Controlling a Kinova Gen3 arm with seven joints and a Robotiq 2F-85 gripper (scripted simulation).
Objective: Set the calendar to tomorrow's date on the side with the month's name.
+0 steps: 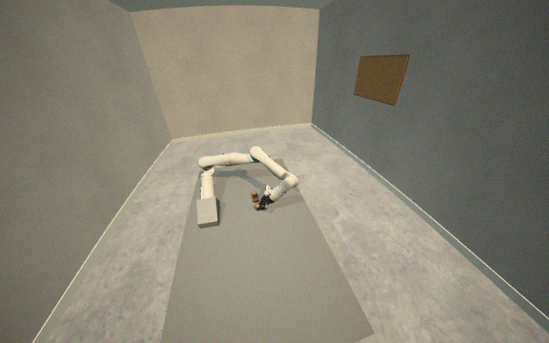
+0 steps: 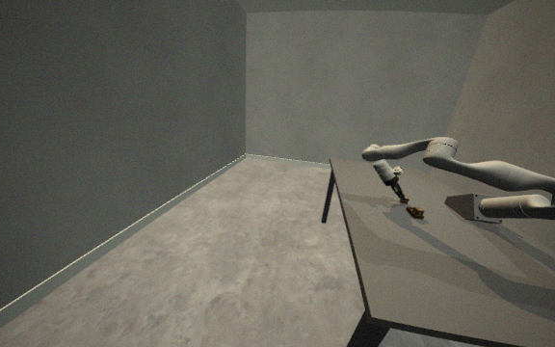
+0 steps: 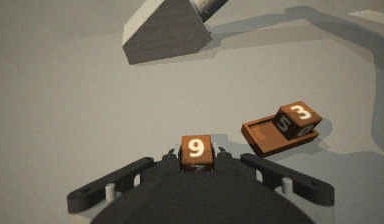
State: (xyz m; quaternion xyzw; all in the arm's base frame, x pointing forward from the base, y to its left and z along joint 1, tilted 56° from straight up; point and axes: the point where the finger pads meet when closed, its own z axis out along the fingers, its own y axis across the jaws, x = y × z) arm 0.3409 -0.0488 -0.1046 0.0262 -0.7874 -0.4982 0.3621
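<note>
Right now my hand is 10 mm past the digit cube and 10 mm above it. Also, from my hand: orange tray: 10 mm behind, 110 mm to the left, 20 mm below.
</note>
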